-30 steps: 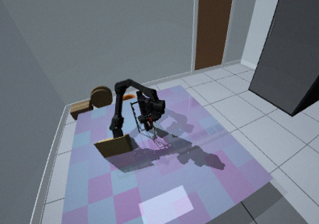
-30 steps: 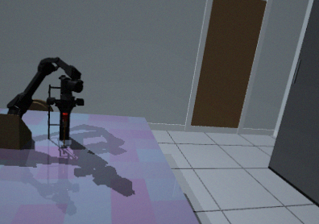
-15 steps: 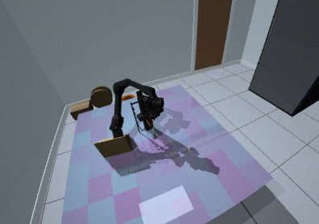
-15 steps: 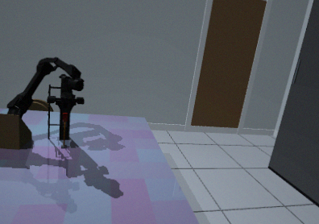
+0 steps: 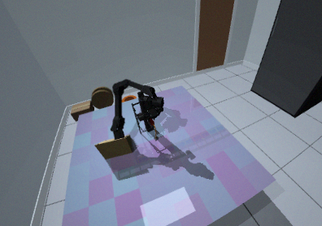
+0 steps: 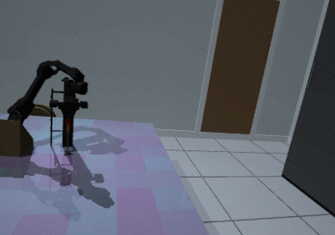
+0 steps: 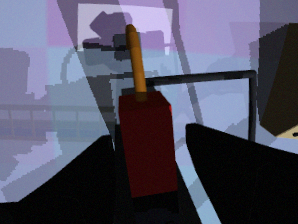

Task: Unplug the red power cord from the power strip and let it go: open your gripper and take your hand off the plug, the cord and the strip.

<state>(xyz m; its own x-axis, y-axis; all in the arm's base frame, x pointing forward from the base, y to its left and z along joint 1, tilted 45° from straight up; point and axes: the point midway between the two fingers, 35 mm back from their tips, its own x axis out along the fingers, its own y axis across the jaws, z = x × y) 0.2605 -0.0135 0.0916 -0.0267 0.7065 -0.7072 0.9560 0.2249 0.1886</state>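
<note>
My gripper tip is 10 mm past the red plug, 30 mm to the right of it and 10 mm above it.
</note>
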